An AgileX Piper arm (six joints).
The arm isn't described. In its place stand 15 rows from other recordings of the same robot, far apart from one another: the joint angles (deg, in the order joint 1, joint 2, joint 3, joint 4, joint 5, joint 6), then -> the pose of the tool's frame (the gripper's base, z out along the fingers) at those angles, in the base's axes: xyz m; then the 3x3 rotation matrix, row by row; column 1 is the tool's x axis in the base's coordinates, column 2 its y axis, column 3 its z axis.
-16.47 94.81 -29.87 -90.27 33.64 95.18 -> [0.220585 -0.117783 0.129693], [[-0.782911 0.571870 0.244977], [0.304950 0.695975 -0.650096], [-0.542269 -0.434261 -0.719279]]
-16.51 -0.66 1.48 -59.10 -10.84 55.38 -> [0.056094 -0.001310 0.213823], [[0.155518 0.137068 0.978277], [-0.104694 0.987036 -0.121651], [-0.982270 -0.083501 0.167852]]
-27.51 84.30 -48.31 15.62 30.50 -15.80 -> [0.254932 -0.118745 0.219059], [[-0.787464 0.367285 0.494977], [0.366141 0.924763 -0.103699], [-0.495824 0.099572 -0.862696]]
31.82 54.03 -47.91 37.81 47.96 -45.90 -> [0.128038 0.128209 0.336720], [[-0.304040 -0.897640 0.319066], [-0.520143 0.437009 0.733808], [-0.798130 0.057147 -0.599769]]
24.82 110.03 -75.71 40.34 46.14 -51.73 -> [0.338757 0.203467 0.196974], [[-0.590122 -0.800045 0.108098], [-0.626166 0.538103 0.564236], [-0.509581 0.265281 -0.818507]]
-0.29 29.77 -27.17 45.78 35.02 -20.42 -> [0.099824 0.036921 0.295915], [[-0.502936 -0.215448 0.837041], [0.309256 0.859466 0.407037], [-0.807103 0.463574 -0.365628]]
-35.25 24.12 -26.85 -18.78 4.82 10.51 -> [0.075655 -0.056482 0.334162], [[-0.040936 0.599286 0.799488], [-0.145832 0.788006 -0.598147], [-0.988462 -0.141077 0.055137]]
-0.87 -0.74 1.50 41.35 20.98 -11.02 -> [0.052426 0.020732 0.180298], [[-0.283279 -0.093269 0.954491], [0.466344 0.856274 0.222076], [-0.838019 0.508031 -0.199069]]
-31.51 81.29 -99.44 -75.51 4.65 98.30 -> [0.253272 -0.163644 0.560728], [[0.520382 0.413545 0.747117], [0.134794 0.824163 -0.550078], [-0.843228 0.386958 0.373137]]
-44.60 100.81 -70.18 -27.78 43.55 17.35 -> [0.237195 -0.274946 0.225945], [[-0.694660 0.717455 0.052020], [0.602736 0.620006 -0.502296], [-0.392628 -0.317570 -0.863129]]
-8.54 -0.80 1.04 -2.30 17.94 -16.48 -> [0.052987 -0.009094 0.179638], [[-0.264801 0.079832 0.960993], [-0.283889 0.945948 -0.156807], [-0.921568 -0.314338 -0.227825]]
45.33 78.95 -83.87 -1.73 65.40 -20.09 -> [0.197603 0.196339 0.397462], [[-0.292731 -0.860072 0.417833], [-0.801287 0.459095 0.383629], [-0.521774 -0.222504 -0.823556]]
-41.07 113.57 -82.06 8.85 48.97 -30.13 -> [0.312788 -0.258565 0.186771], [[-0.923414 0.274506 0.268243], [0.262666 0.961580 -0.079814], [-0.279846 -0.003243 -0.960039]]
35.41 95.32 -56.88 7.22 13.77 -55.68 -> [0.281963 0.203795 0.214116], [[0.052961 -0.841832 0.537135], [-0.883214 0.211505 0.418567], [-0.465970 -0.496573 -0.732316]]
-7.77 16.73 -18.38 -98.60 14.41 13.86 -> [0.070631 -0.032237 0.305698], [[-0.357293 0.184124 0.915664], [-0.925783 0.059881 -0.373283], [-0.123561 -0.981077 0.149063]]
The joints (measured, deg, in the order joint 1, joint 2, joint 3, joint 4, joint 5, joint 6), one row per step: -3.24 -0.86 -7.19 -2.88 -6.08 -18.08; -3.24 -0.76 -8.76 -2.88 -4.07 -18.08; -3.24 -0.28 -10.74 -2.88 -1.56 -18.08; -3.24 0.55 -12.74 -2.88 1.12 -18.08; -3.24 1.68 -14.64 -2.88 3.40 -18.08; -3.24 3.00 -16.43 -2.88 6.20 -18.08; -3.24 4.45 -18.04 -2.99 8.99 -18.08; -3.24 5.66 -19.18 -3.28 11.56 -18.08; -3.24 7.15 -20.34 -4.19 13.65 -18.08; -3.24 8.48 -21.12 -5.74 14.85 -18.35; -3.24 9.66 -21.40 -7.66 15.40 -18.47; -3.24 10.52 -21.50 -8.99 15.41 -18.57; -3.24 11.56 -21.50 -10.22 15.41 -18.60; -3.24 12.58 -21.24 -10.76 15.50 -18.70
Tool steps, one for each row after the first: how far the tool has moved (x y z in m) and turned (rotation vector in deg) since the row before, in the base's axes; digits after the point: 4 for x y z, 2 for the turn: -0.0017 -0.0001 0.0058 0.05 0.54 -0.10; -0.0015 -0.0001 0.0070 0.09 1.00 -0.12; -0.0006 -0.0002 0.0066 0.12 1.50 -0.13; 0.0002 -0.0002 0.0064 0.12 1.50 -0.11; 0.0012 -0.0003 0.0048 0.18 2.32 -0.13; 0.0019 -0.0004 0.0036 0.09 2.63 -0.17; 0.0020 -0.0004 0.0014 -0.08 2.64 -0.23; 0.0027 -0.0007 0.0021 -0.68 2.46 -0.42; 0.0028 -0.0009 0.0014 -1.61 1.85 -0.59; 0.0032 -0.0011 -0.0002 -1.85 1.56 -0.63; 0.0025 -0.0007 -0.0002 -1.33 0.85 -0.38; 0.0032 -0.0007 -0.0010 -1.15 1.11 -0.33; 0.0035 -0.0004 -0.0027 -0.54 1.41 -0.15
